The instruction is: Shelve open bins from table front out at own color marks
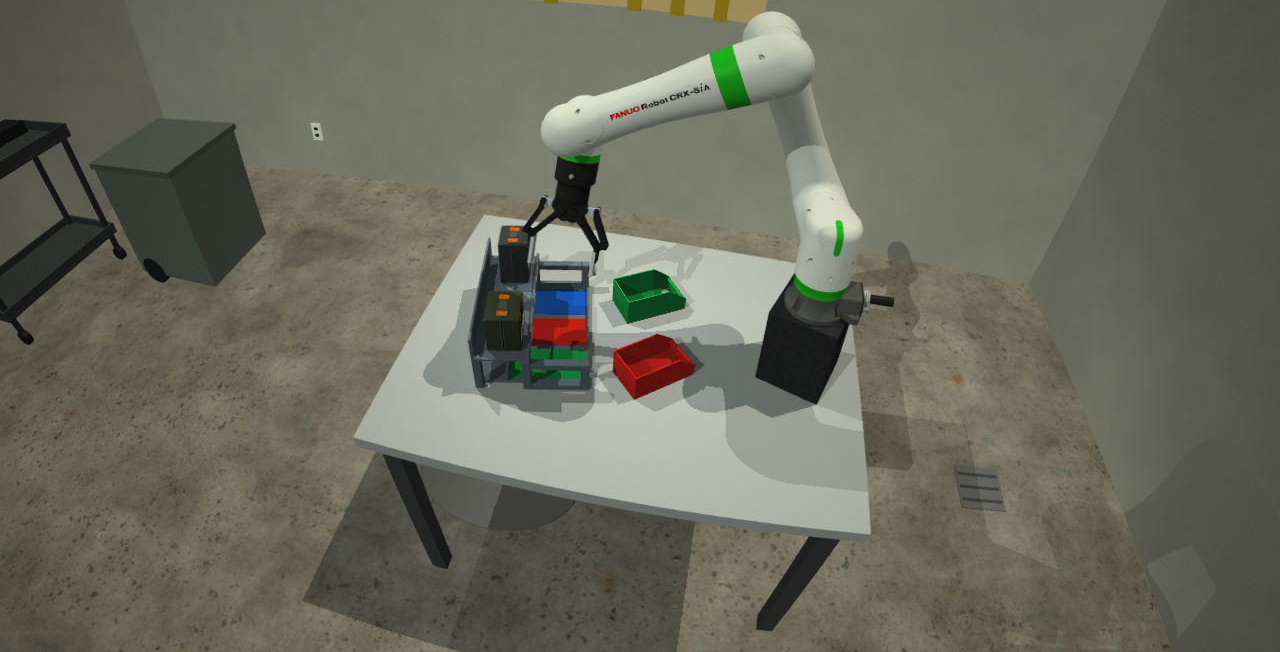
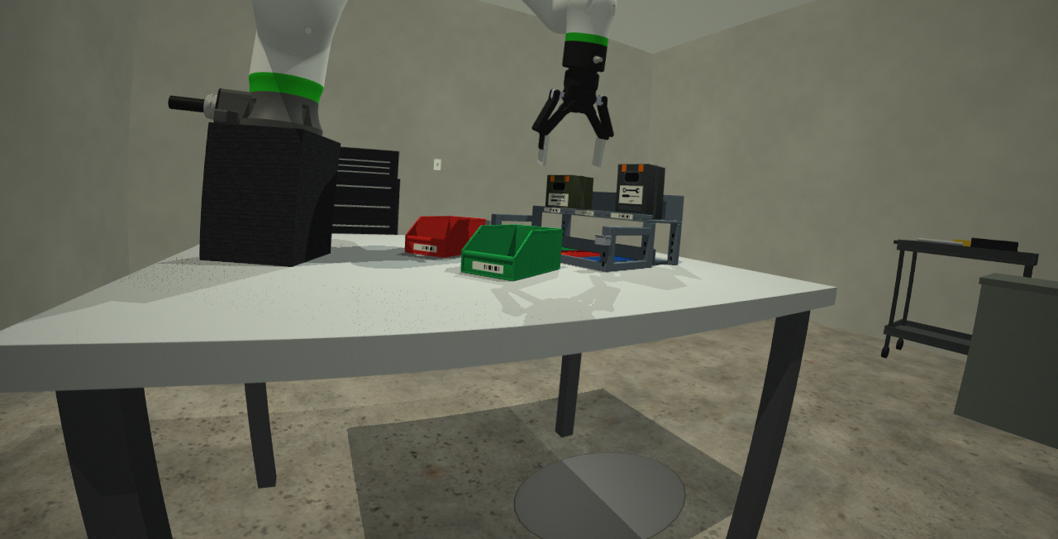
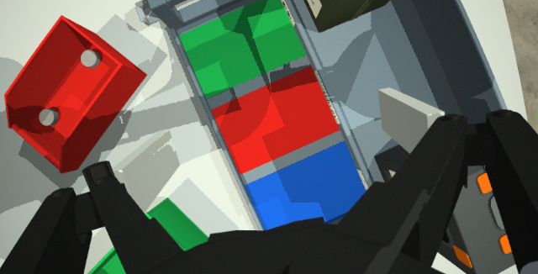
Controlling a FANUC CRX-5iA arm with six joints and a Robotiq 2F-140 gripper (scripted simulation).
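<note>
Now: the green bin 19 cm behind my hand, 18 cm below it and 16 cm to the right of it. From my hand the other things lie so: red bin (25 cm behind, 18 cm below, 8 cm to the left).
</note>
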